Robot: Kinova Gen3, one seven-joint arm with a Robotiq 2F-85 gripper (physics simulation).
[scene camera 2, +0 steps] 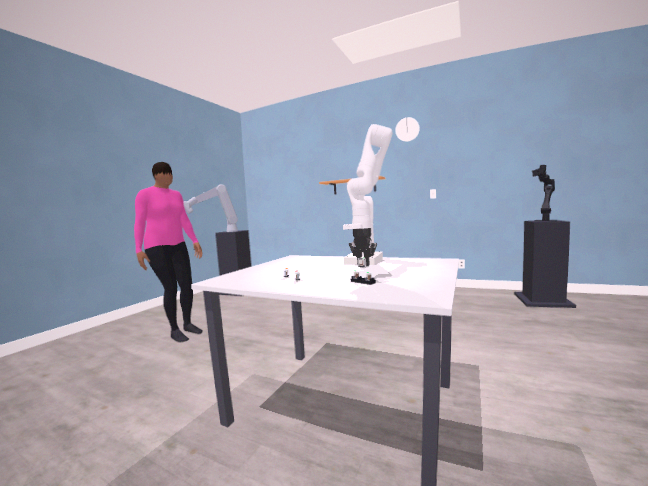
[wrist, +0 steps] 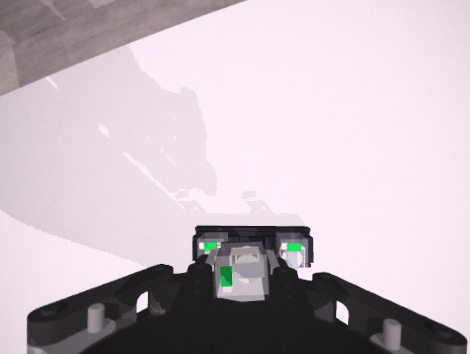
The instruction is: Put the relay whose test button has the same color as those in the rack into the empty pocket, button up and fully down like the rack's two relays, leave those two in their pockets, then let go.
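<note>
Wrist view: my gripper (wrist: 241,263), black rack (wrist: 267,234).
</note>
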